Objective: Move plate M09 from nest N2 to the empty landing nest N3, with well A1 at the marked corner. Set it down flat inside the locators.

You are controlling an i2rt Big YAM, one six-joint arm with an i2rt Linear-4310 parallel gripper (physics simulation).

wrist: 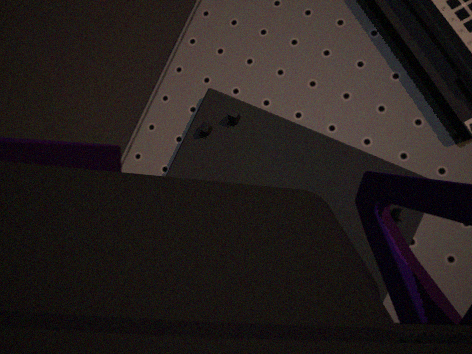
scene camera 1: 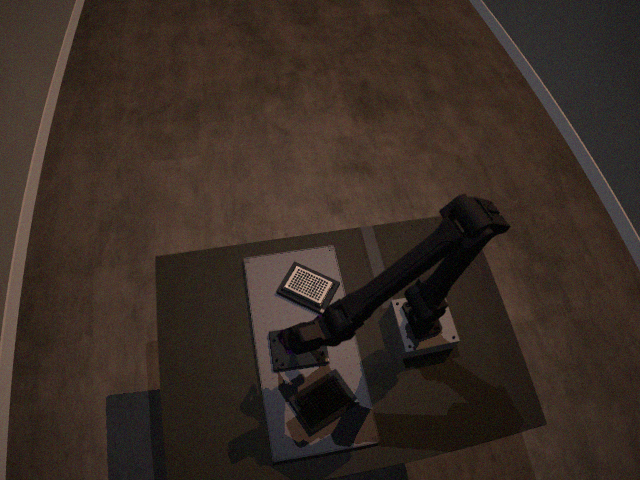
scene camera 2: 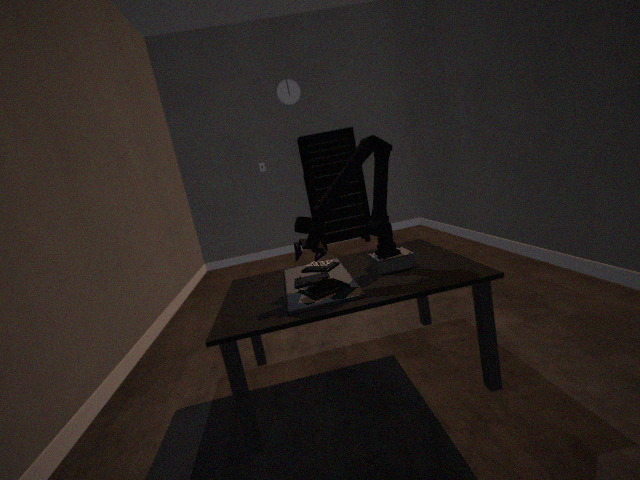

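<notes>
A white well plate (scene camera 1: 310, 285) (scene camera 2: 320, 265) (wrist: 466, 11) sits in a dark nest (scene camera 1: 282, 290) (wrist: 425, 75) at the far end of the board. The middle nest (scene camera 1: 303, 360) (scene camera 2: 311, 280) (wrist: 280, 145) is a flat dark block with small locators near its corners and no plate on it. A dark, gridded plate (scene camera 1: 323, 400) (scene camera 2: 323, 289) lies in the nest at the near end. My gripper (scene camera 1: 297, 334) (scene camera 2: 309, 254) (wrist: 245, 175) is open and empty, above the middle nest. The wrist view partly hides that nest. Nest labels, plate labels and the A1 mark cannot be read.
The nests stand on a pale perforated board (scene camera 1: 330, 258) (scene camera 2: 293, 302) (wrist: 280, 50) on a dark table (scene camera 1: 206, 310) (scene camera 2: 248, 304). The arm's base block (scene camera 1: 447, 322) (scene camera 2: 395, 264) stands to the right of the board. Arm shadows cross the board's near end.
</notes>
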